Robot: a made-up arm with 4 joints. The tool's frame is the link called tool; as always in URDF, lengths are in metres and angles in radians. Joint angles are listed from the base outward.
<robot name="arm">
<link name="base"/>
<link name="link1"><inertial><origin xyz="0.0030 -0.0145 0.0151"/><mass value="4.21"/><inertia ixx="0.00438" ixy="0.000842" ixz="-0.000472" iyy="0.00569" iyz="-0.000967" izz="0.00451"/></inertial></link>
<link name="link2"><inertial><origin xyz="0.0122 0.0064 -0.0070"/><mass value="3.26"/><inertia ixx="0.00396" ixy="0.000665" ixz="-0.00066" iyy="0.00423" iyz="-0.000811" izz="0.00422"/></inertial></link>
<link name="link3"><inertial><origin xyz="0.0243 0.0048 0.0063"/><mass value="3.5"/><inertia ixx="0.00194" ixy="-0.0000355" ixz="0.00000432" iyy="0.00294" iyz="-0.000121" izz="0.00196"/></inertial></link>
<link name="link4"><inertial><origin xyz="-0.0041 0.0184 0.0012"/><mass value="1.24"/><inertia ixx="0.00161" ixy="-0.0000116" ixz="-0.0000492" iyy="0.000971" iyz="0" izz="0.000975"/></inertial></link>
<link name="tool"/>
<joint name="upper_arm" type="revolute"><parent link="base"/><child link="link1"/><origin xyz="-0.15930 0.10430 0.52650"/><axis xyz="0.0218 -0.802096 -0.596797"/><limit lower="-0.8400" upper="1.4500"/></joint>
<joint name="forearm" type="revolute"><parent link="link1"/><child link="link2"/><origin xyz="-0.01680 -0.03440 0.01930"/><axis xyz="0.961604 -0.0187 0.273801"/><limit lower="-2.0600" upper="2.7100"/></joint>
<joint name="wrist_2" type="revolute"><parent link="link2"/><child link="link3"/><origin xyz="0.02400 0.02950 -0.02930"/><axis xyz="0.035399 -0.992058 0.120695"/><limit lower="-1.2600" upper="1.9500"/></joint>
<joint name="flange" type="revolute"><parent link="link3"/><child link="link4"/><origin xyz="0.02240 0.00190 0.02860"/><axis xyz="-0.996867 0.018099 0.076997"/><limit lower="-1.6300" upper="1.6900"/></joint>
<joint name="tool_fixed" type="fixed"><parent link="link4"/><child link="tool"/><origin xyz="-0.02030 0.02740 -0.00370"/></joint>
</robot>
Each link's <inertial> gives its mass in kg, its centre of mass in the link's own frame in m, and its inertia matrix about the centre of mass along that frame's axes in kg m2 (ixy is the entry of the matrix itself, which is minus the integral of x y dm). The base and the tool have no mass. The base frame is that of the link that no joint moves.
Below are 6 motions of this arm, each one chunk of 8 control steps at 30 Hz.
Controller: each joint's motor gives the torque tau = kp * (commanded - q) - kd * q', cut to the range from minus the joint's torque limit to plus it. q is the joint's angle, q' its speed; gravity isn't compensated. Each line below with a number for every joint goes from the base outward.
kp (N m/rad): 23 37 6.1 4.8
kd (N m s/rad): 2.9 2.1 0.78 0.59
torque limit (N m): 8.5 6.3 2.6 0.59
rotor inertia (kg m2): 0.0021 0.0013 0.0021 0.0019
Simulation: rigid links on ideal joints. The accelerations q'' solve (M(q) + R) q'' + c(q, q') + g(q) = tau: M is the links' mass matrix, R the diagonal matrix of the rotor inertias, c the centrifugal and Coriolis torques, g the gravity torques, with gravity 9.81 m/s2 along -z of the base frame. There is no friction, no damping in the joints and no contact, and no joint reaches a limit. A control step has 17 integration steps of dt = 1/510 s. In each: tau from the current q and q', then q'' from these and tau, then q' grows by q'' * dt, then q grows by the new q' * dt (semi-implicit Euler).
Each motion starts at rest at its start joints. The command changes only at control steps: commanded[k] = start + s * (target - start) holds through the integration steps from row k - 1 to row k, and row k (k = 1, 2, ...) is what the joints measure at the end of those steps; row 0 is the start. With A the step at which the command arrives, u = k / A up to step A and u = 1 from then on. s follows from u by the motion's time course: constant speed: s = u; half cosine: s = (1 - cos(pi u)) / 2; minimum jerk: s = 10 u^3 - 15 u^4 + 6 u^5; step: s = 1 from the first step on.
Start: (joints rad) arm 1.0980 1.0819 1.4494 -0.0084
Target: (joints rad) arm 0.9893 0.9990 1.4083 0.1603
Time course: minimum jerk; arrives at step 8
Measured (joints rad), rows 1 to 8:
1: 1.1199 1.0794 1.4712 -0.0146
2: 1.1459 1.0742 1.5085 -0.0198
3: 1.1633 1.0651 1.5393 -0.0179
4: 1.1706 1.0517 1.5604 -0.0074
5: 1.1696 1.0355 1.5730 0.0101
6: 1.1631 1.0197 1.5793 0.0312
7: 1.1548 1.0073 1.5816 0.0516
8: 1.1471 0.9995 1.5821 0.0684

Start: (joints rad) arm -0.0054 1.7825 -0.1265 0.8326
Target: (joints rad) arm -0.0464 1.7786 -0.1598 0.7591
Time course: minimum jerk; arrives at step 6
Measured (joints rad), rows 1 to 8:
1: -0.0066 1.7671 -0.1203 0.8367
2: -0.0096 1.7544 -0.1196 0.8405
3: -0.0148 1.7470 -0.1217 0.8383
4: -0.0220 1.7425 -0.1257 0.8312
5: -0.0299 1.7397 -0.1305 0.8221
6: -0.0371 1.7380 -0.1350 0.8142
7: -0.0430 1.7370 -0.1385 0.8080
8: -0.0476 1.7364 -0.1412 0.8034

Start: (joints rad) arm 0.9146 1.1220 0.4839 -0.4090
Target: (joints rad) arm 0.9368 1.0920 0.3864 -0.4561
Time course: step
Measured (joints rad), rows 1 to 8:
1: 0.9390 1.1013 0.4804 -0.4246
2: 0.9649 1.0874 0.4847 -0.4347
3: 0.9854 1.0811 0.4907 -0.4431
4: 1.0014 1.0784 0.4963 -0.4499
5: 1.0138 1.0774 0.5012 -0.4553
6: 1.0233 1.0772 0.5052 -0.4596
7: 1.0307 1.0773 0.5085 -0.4630
8: 1.0364 1.0775 0.5113 -0.4656

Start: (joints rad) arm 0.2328 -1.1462 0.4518 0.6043
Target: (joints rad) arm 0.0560 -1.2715 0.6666 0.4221
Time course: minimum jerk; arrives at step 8
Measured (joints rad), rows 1 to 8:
1: 0.2283 -1.1445 0.4506 0.6029
2: 0.2204 -1.1477 0.4538 0.5973
3: 0.2075 -1.1591 0.4644 0.5858
4: 0.1883 -1.1781 0.4836 0.5675
5: 0.1640 -1.2011 0.5103 0.5437
6: 0.1375 -1.2232 0.5408 0.5180
7: 0.1126 -1.2399 0.5702 0.4943
8: 0.0922 -1.2496 0.5950 0.4753

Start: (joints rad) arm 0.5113 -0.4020 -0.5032 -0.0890
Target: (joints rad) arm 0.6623 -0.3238 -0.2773 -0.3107
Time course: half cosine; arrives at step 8
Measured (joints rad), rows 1 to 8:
1: 0.5085 -0.4083 -0.5290 -0.0827
2: 0.5077 -0.4132 -0.5599 -0.0795
3: 0.5124 -0.4105 -0.5777 -0.0852
4: 0.5228 -0.4018 -0.5808 -0.0999
5: 0.5380 -0.3898 -0.5717 -0.1219
6: 0.5560 -0.3773 -0.5543 -0.1478
7: 0.5744 -0.3665 -0.5330 -0.1741
8: 0.5908 -0.3590 -0.5122 -0.1968

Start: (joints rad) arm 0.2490 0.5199 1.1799 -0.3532
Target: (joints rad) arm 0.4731 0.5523 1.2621 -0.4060
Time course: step
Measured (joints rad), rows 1 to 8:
1: 0.2991 0.5130 1.1944 -0.3656
2: 0.3510 0.5090 1.2354 -0.3765
3: 0.3931 0.5076 1.2736 -0.3859
4: 0.4262 0.5073 1.3051 -0.3936
5: 0.4520 0.5074 1.3304 -0.3999
6: 0.4721 0.5078 1.3506 -0.4050
7: 0.4877 0.5082 1.3666 -0.4091
8: 0.4999 0.5086 1.3792 -0.4125

